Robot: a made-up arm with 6 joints.
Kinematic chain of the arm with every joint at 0, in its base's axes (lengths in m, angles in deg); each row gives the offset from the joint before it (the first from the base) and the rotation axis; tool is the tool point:
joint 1: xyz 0 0 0.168 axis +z
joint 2: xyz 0 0.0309 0 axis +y
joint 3: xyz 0 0 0.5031 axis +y
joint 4: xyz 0 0 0.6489 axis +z
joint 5: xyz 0 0 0 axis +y
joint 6: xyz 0 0 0.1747 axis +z
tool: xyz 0 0 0
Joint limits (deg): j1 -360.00..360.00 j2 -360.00..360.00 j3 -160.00..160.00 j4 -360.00..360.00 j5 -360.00..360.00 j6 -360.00..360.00
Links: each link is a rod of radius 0.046 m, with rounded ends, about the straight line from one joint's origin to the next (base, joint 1, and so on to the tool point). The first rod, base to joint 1, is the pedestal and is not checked.
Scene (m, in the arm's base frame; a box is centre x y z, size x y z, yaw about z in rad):
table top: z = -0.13
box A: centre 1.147 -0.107 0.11 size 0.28 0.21 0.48 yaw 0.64
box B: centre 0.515 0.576 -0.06 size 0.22 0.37 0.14 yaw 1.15
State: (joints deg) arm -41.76 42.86 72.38 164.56 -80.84 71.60
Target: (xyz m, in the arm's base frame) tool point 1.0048 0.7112 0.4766
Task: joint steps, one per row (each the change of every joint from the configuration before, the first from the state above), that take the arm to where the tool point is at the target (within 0.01 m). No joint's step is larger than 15 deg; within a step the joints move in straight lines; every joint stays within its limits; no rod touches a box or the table.
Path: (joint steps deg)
1: 3.89 -5.25 0.86 -4.23 13.68 1.83
2: 3.88 -5.26 0.86 -4.23 13.69 1.84
3: 3.89 -5.25 0.86 -4.24 13.68 1.83
4: 3.89 -5.26 0.87 -4.23 13.69 1.83
5: 3.89 -5.25 0.86 -4.23 13.68 1.84
6: 3.88 -5.25 0.86 -4.23 13.69 1.83
7: 3.89 -5.26 0.86 -4.23 13.68 1.84
8: 3.89 -5.25 0.86 -4.24 13.69 1.83
9: 9.05 11.73 -11.90 8.04 -12.56 -2.93
10: 9.04 11.72 -11.90 8.05 -12.56 -2.94
11: 9.05 11.73 -11.90 8.04 -12.56 -2.93
12: 9.05 11.73 -11.89 8.04 -12.55 -2.94
13: 9.04 11.72 -11.90 8.04 -12.56 -2.93

